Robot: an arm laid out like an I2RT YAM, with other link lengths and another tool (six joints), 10 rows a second.
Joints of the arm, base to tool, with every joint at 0 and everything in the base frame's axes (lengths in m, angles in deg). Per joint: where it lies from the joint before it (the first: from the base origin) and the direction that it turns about. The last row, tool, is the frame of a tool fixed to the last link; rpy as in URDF.
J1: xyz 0 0 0.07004 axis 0 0 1
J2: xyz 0.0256 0.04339 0.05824 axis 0 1 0
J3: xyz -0.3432 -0.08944 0 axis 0 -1 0
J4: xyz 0.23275 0.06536 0.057 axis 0 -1 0
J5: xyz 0.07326 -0.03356 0.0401 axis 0 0 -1
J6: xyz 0.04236 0 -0.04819 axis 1 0 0
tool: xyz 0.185 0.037 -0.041 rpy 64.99 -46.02 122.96
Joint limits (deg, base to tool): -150..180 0..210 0..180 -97..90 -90..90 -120..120
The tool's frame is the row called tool.
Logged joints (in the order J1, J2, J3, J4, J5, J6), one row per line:
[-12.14 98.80 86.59 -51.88 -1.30 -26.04]
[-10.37 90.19 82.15 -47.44 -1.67 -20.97]
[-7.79 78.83 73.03 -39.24 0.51 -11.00]
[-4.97 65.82 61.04 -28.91 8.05 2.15]
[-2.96 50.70 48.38 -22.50 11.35 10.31]
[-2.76 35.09 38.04 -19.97 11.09 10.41]
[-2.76 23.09 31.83 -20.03 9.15 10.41]
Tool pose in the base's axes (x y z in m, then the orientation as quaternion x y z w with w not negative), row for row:
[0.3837 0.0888 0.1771 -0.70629 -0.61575 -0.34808 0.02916]
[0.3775 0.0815 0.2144 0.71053 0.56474 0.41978 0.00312]
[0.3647 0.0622 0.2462 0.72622 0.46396 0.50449 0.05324]
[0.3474 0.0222 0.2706 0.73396 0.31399 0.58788 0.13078]
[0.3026 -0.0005 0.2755 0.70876 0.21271 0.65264 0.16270]
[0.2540 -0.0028 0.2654 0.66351 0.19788 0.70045 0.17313]
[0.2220 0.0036 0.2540 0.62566 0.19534 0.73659 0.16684]
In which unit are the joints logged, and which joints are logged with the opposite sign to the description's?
The joints are logged in degrees. Opposite sign: J1.
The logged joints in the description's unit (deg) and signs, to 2 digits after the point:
[12.14 98.80 86.59 -51.88 -1.30 -26.04]
[10.37 90.19 82.15 -47.44 -1.67 -20.97]
[7.79 78.83 73.03 -39.24 0.51 -11.00]
[4.97 65.82 61.04 -28.91 8.05 2.15]
[2.96 50.70 48.38 -22.50 11.35 10.31]
[2.76 35.09 38.04 -19.97 11.09 10.41]
[2.76 23.09 31.83 -20.03 9.15 10.41]

